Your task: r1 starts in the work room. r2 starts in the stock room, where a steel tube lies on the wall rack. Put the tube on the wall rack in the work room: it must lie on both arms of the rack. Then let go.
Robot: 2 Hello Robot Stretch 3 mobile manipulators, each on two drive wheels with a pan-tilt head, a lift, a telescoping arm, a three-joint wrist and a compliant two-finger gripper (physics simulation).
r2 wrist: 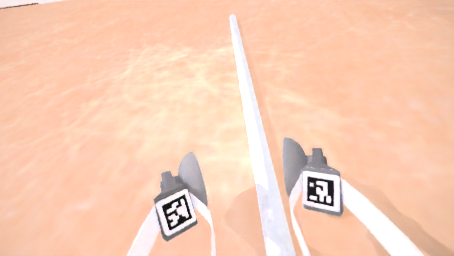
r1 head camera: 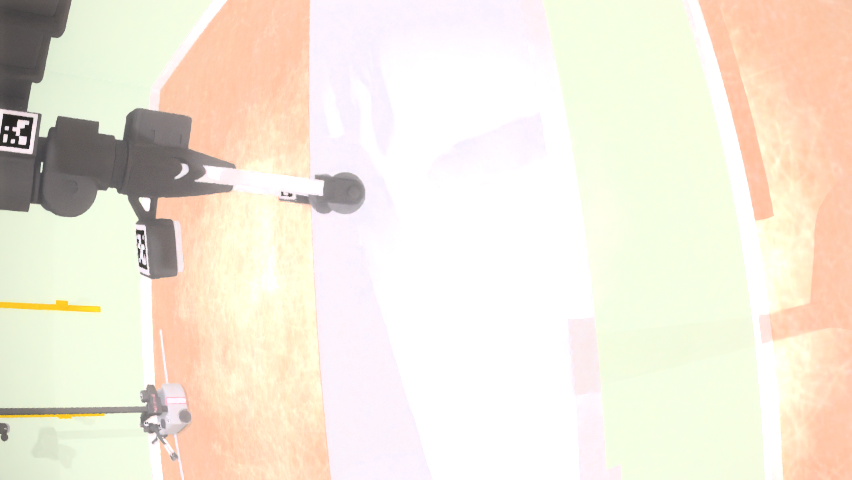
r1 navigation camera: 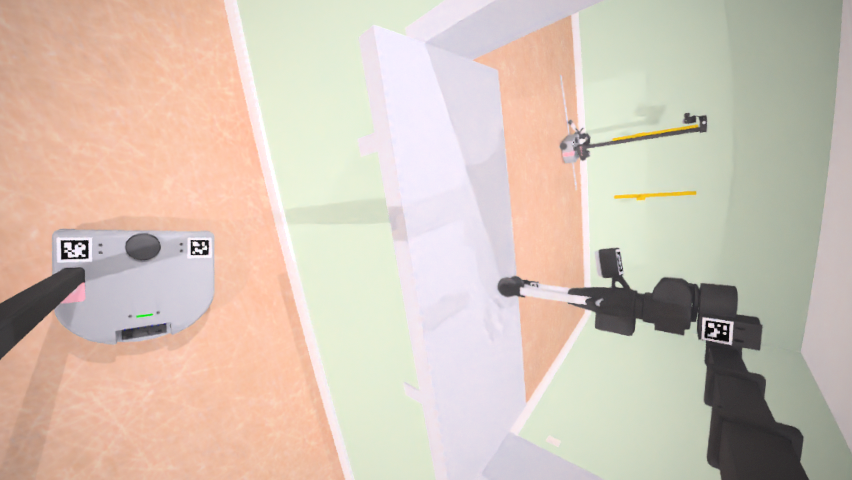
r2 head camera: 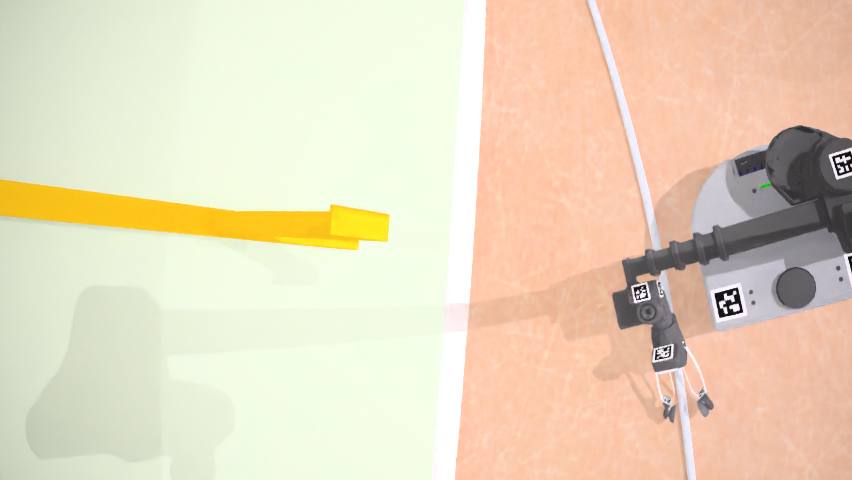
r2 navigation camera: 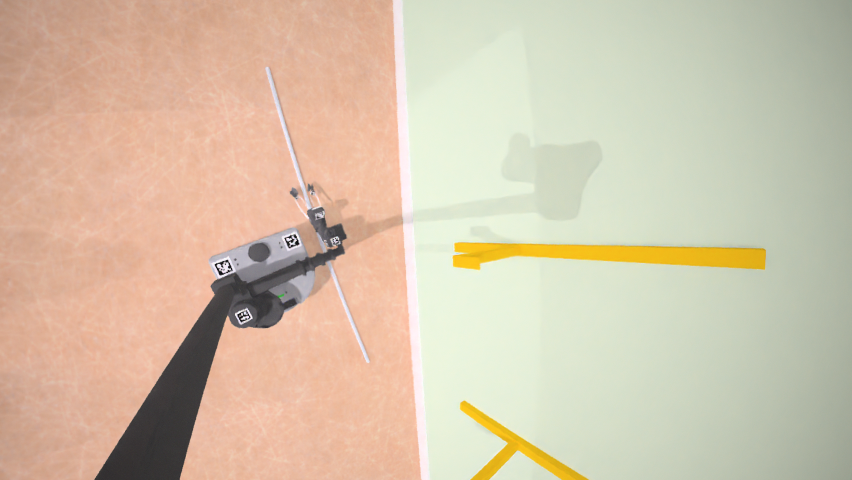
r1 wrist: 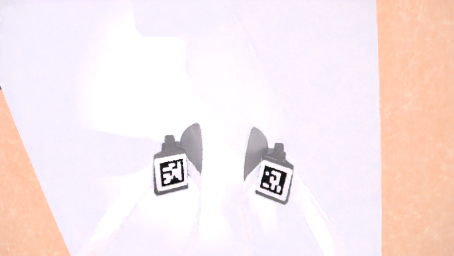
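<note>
The steel tube [r2 navigation camera: 283, 126] [r2 head camera: 624, 119] [r2 wrist: 252, 117] [r1 navigation camera: 564, 98] appears to lie on the floor beside r2's base. r2's gripper [r2 navigation camera: 302, 190] [r2 head camera: 687, 408] [r2 wrist: 243, 170] is open, its fingers apart on either side of the tube's line, and the tube runs on beneath its wrist. r1's gripper [r1 wrist: 223, 150] [r1 head camera: 345, 192] [r1 navigation camera: 510, 286] is open and empty over a pale slab, far from the tube. Yellow rack arms [r2 head camera: 119, 208] [r2 navigation camera: 626, 255] [r1 head camera: 35, 306] [r1 navigation camera: 661, 194] stand on the wall near r2. I cannot tell which room's rack this is.
r2's base [r2 navigation camera: 262, 262] [r2 head camera: 769, 238] stands close beside the tube. Another yellow arm [r2 navigation camera: 485, 422] shows low in r2's navigation view. The pale slab [r1 navigation camera: 441, 196] runs between r1's base [r1 navigation camera: 143, 286] and r2's area. A white skirting strip [r2 navigation camera: 405, 178] edges the green wall.
</note>
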